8 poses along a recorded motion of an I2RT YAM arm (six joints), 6.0 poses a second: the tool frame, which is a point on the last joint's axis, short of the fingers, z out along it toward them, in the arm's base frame.
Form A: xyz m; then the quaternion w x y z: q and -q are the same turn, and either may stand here.
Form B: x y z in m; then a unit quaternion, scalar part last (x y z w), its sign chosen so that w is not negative. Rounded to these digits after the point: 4 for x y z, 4 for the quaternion.
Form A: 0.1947, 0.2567, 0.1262, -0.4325, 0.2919, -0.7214, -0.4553
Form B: 0.1947, 0.2567, 0.1262, -0.2919, 0.7214, 0.4553, 0.4325
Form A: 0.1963, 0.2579, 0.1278, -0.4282, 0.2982, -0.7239, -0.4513
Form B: 0.1963, 0.2579, 0.1278, -0.2982, 0.7239, 0.4513, 0.4282
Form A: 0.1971, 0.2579, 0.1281, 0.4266, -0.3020, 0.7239, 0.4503
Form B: 0.1971, 0.2579, 0.1281, -0.3020, 0.7239, 0.4503, 0.4266
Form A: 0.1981, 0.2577, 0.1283, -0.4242, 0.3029, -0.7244, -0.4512
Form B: 0.1981, 0.2577, 0.1283, -0.3029, 0.7244, 0.4512, 0.4242
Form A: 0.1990, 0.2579, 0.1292, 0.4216, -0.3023, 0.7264, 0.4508
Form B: 0.1990, 0.2579, 0.1292, -0.3023, 0.7264, 0.4508, 0.4216
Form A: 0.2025, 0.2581, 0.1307, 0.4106, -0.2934, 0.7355, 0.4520
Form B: 0.2025, 0.2581, 0.1307, -0.2934, 0.7355, 0.4520, 0.4106
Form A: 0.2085, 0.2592, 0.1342, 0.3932, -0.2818, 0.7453, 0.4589
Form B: 0.2085, 0.2592, 0.1342, -0.2818, 0.7453, 0.4589, 0.3932
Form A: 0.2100, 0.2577, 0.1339, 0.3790, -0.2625, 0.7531, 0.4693
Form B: 0.2100, 0.2577, 0.1339, -0.2625, 0.7531, 0.4693, 0.3790
